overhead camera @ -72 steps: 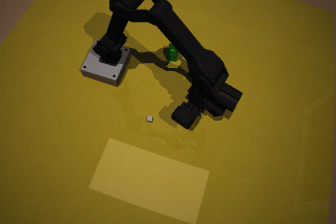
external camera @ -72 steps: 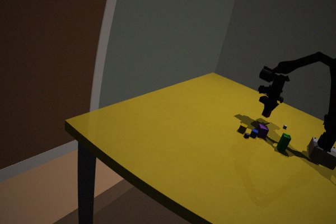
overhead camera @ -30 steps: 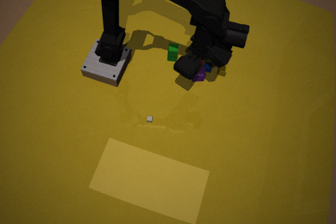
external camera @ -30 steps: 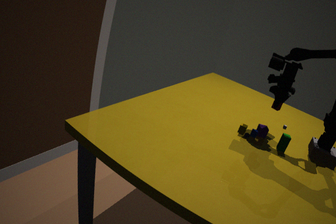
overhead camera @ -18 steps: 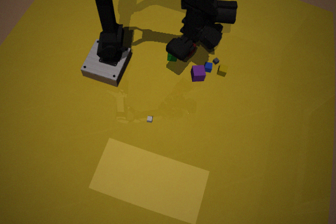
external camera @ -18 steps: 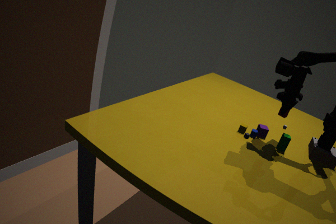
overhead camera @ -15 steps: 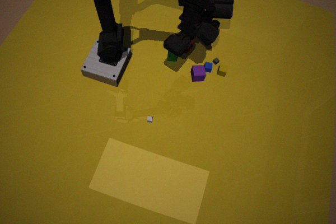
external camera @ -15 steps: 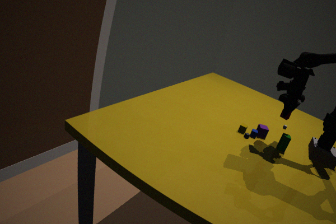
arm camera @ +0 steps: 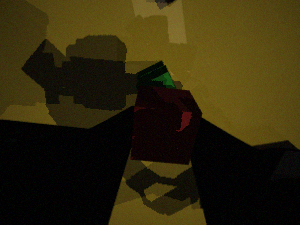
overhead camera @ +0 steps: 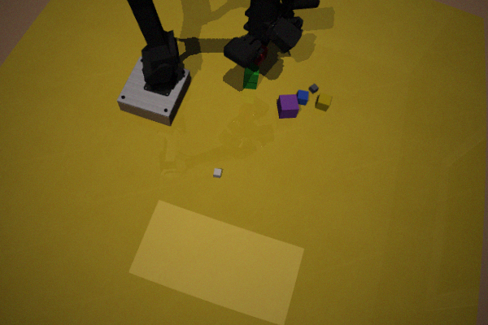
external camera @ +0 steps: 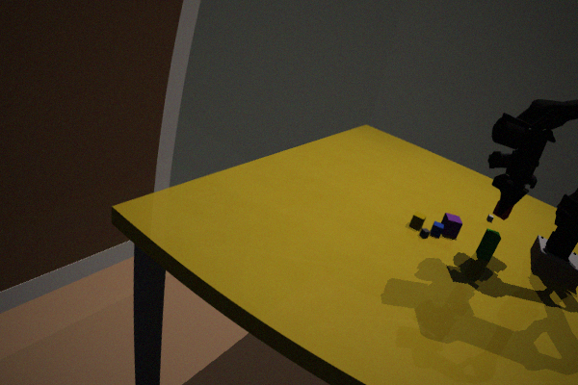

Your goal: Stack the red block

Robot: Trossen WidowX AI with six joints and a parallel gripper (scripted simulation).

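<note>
The purple block is 100 mm ahead of my gripper tip, 40 mm to the right of it and 100 mm below it. The rest, counted from my gripper tip: red block (10 mm above); then yellow block (190 mm ahead, 110 mm below); then blue block (130 mm ahead, 110 mm below).
</note>
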